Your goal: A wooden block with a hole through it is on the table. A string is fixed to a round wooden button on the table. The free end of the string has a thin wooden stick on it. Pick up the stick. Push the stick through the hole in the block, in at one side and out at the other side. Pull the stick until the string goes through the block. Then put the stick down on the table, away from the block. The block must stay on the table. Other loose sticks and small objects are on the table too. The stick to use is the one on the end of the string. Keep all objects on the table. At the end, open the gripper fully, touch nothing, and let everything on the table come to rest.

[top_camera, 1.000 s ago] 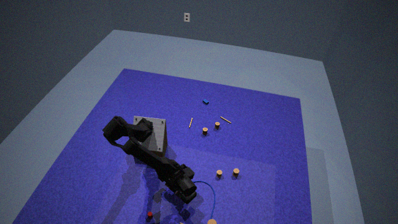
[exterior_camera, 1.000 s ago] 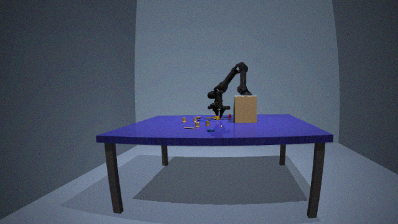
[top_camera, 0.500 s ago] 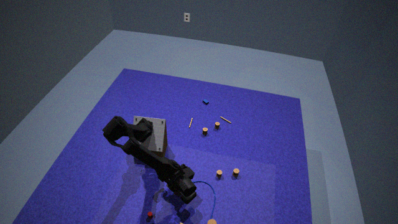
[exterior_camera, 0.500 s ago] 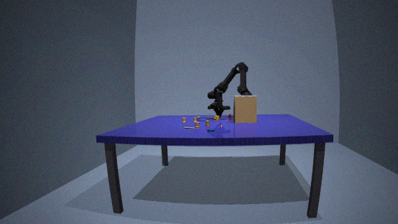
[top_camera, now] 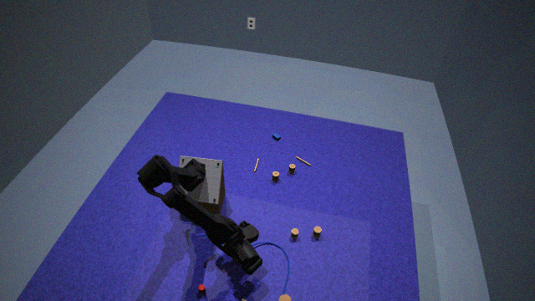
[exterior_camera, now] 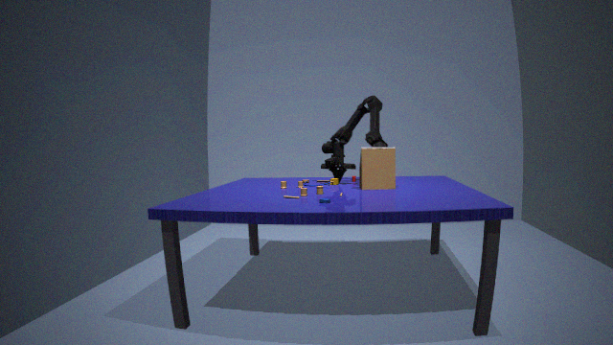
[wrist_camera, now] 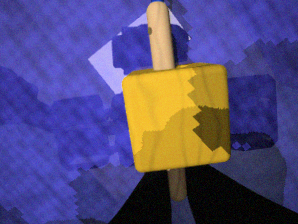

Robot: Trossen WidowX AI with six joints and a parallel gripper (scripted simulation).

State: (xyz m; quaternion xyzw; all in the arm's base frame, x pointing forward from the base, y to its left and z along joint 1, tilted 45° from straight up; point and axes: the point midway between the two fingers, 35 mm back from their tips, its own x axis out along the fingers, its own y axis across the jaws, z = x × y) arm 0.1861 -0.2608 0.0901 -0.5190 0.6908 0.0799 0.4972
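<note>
The yellow wooden block lies 20 mm ahead of my gripper tip, 20 mm to the left of it and 10 mm above it. Also, from my gripper tip: red object 100 mm behind, 130 mm to the right, 10 mm above; thin wooden stick 30 mm ahead, 30 mm to the left, 10 mm above; round wooden button 170 mm ahead, 130 mm to the right.
</note>
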